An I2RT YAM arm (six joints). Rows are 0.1 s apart.
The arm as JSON. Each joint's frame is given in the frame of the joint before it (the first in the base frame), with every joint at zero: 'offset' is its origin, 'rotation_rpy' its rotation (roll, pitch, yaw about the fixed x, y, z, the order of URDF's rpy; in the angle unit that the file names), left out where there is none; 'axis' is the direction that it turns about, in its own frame. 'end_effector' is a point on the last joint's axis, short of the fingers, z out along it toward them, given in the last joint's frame.
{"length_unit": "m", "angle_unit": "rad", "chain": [
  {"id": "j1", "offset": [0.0, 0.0, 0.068], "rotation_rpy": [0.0, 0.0, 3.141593], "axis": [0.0, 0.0, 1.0]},
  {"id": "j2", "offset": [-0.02, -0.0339, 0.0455], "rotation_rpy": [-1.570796, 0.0, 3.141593], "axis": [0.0, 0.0, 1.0]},
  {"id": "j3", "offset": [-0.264, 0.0, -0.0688], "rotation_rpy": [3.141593, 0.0, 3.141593], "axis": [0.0, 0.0, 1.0]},
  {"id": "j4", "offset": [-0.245, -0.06, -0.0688], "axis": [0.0, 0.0, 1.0]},
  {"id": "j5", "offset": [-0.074, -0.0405, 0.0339], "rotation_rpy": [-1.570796, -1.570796, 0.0], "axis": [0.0, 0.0, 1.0]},
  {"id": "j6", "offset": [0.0, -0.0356, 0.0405], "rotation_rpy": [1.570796, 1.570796, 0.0], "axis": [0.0, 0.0, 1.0]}
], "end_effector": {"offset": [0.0, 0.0, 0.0], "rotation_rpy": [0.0, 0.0, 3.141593]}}
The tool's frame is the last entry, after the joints.
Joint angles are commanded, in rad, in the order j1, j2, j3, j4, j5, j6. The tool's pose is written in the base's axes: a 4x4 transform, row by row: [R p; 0 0 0 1], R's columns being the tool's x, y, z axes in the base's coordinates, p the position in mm. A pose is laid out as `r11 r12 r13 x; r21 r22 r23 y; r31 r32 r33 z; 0 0 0 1`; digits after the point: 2 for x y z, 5 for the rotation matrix.
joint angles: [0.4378 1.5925 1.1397 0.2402 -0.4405 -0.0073]
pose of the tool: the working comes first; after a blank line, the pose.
Where each joint sits with the arm in this pose, in the base's axes (m; each line is computed from the numbers above, not from the rounded line before):
j1: 0.0000 0.0000 0.0680
j2: 0.0037 0.0392 0.1135
j3: 0.0381 -0.0207 0.3774
j4: 0.2322 0.1461 0.3242
j5: 0.3199 0.1497 0.3482
j6: 0.3342 0.1732 0.3018
the tool: 0.3342 0.1732 0.3018

-0.18554 -0.76233 0.62002 334.19; -0.09414 0.64186 0.76102 173.19; -0.97812 0.08283 -0.19086 301.80; 0 0 0 1
